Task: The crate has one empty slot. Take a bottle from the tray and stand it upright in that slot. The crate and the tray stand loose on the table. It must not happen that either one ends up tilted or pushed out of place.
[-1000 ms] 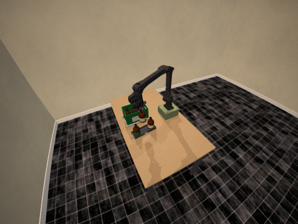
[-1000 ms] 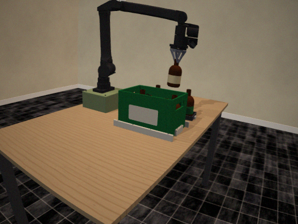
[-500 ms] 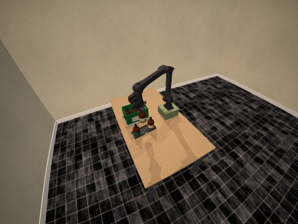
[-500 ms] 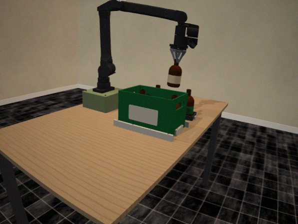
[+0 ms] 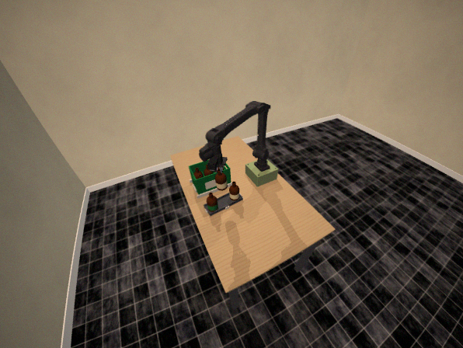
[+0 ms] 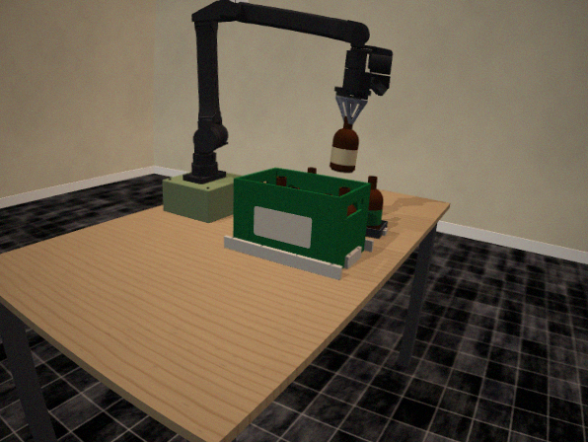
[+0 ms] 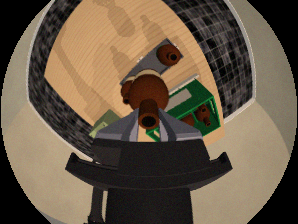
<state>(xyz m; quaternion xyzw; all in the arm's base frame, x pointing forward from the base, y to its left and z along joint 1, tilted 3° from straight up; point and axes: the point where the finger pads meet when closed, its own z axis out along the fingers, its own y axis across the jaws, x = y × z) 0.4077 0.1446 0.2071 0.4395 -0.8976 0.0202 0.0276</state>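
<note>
The brown bottle lies 60 mm below my hand. Round my hand: green crate: 240 mm to the right, 230 mm below; dark tray: 10 mm behind, 300 mm below.
</note>
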